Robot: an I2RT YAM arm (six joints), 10 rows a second.
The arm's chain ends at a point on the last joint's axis. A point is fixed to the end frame.
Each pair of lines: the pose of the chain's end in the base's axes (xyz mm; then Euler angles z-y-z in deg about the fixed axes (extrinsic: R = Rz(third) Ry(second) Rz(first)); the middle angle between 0 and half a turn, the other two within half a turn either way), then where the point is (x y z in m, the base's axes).
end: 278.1 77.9 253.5 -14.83 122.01 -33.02
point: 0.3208 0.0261 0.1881
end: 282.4 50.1 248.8 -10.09 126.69 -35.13
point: 0.3189 0.0020 0.1771
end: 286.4 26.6 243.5 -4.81 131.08 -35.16
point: 0.3187 -0.0159 0.1664
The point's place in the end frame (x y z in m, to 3 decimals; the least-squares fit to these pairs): 0.026 -0.014 0.089
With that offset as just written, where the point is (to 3 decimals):
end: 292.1 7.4 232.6 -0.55 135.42 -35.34
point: 0.320 -0.030 0.151
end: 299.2 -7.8 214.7 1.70 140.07 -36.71
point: 0.321 -0.040 0.130
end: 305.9 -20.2 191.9 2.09 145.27 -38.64
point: 0.320 -0.048 0.104
